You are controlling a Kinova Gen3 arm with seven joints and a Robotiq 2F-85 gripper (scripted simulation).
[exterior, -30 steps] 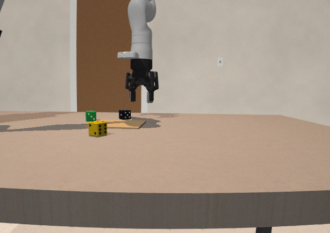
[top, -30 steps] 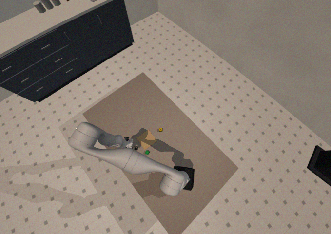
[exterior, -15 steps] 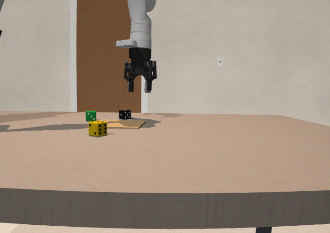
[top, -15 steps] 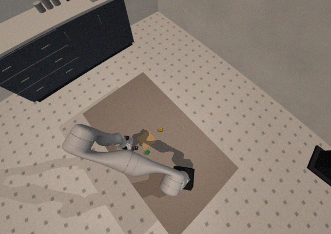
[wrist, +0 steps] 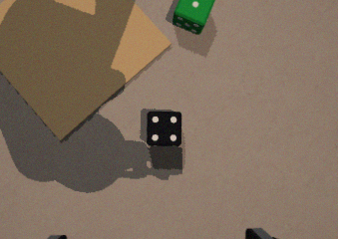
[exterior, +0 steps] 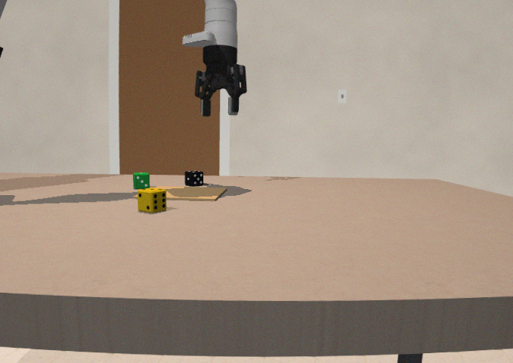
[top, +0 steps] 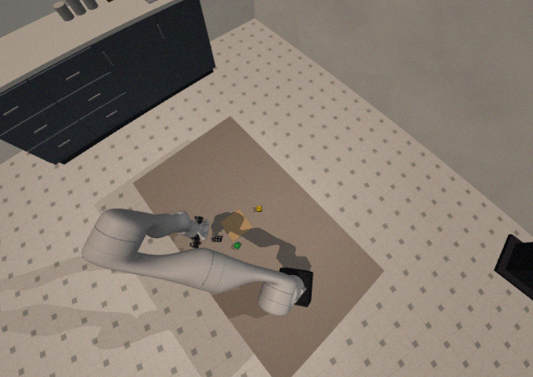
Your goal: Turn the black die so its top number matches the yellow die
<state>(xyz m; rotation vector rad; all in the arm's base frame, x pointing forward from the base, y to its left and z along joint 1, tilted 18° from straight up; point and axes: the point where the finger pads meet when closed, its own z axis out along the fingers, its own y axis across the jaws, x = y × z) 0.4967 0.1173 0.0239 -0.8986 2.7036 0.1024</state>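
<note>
The black die lies 5 cm behind my hand, 3 cm to the right of it and 14 cm below it. The rest, counted from my hand: green die (16 cm behind, 7 cm to the right, 14 cm below); yellow die (11 cm behind, 31 cm to the right, 14 cm below); mat (7 cm behind, 16 cm to the right, 15 cm below).
</note>
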